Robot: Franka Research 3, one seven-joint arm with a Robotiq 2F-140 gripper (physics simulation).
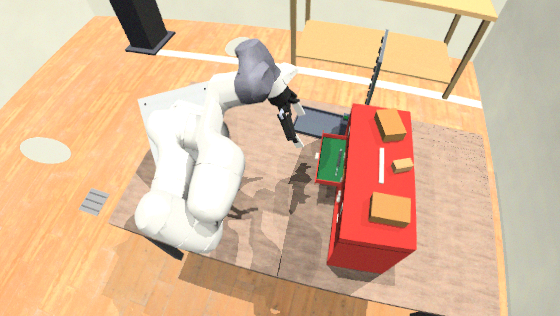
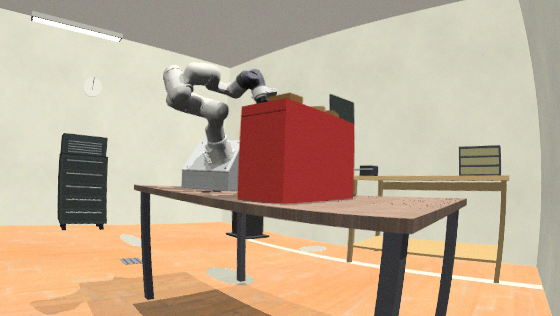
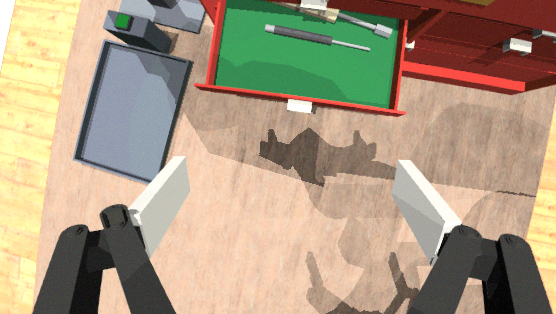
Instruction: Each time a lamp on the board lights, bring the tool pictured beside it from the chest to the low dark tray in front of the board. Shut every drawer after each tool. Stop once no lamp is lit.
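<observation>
The red chest (image 1: 361, 175) (image 2: 320, 155) has one drawer (image 1: 326, 162) (image 3: 350, 107) pulled out, with a green floor. In it lie a tool with a dark handle and thin grey shaft (image 1: 339, 159) (image 3: 305, 35) and, farther in, a tool with a pale handle and metal block end (image 3: 382, 31), partly hidden. My gripper (image 1: 300, 127) (image 3: 290, 176) is open, holds nothing, and hangs above and in front of the drawer, apart from its white handle (image 3: 299, 106). The low dark tray (image 1: 317, 121) (image 3: 130, 105) shows no tool. The board (image 1: 378, 65) (image 2: 342, 108) shows edge-on and from behind; its lamps are hidden.
A dark box with a green button (image 3: 123, 20) stands at the tray's chest-side end. Brown blocks (image 1: 390, 209) (image 1: 390, 125), a small block (image 1: 402, 165) and a white strip (image 1: 381, 165) lie on the chest. Other white drawer handles (image 3: 517, 46) stick out beside the open drawer.
</observation>
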